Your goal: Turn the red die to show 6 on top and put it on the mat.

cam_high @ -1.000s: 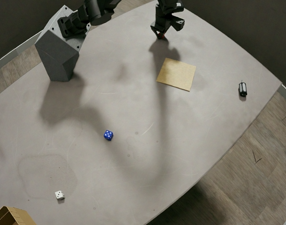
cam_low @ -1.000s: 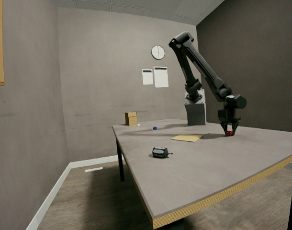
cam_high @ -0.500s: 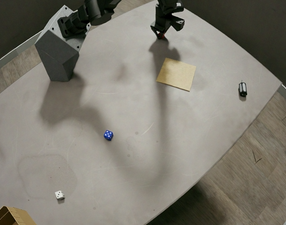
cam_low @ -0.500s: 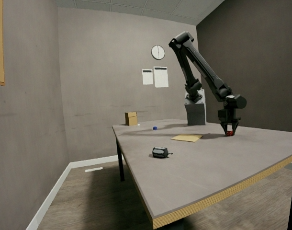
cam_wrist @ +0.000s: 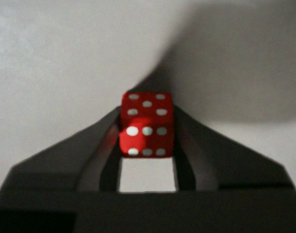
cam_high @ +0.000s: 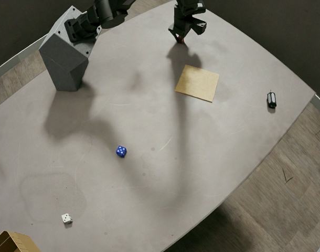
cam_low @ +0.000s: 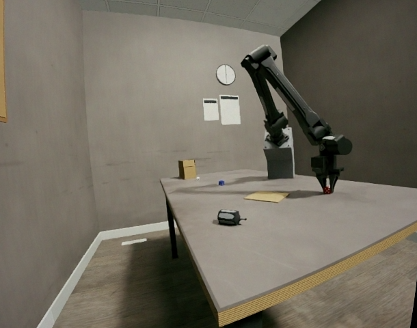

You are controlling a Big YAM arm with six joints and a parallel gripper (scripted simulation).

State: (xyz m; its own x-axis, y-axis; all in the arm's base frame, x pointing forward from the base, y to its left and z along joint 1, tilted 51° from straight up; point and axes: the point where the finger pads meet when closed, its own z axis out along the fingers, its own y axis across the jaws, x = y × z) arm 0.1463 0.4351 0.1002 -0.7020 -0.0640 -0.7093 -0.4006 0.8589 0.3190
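My gripper is now 23 cm short of the tan mat, 7 cm to the left of it and 1 cm above it. Also, from my hand: blue die 36 cm ahead, 43 cm to the right; red die right at my hand; small black device 44 cm ahead, 16 cm to the left, 1 cm above.
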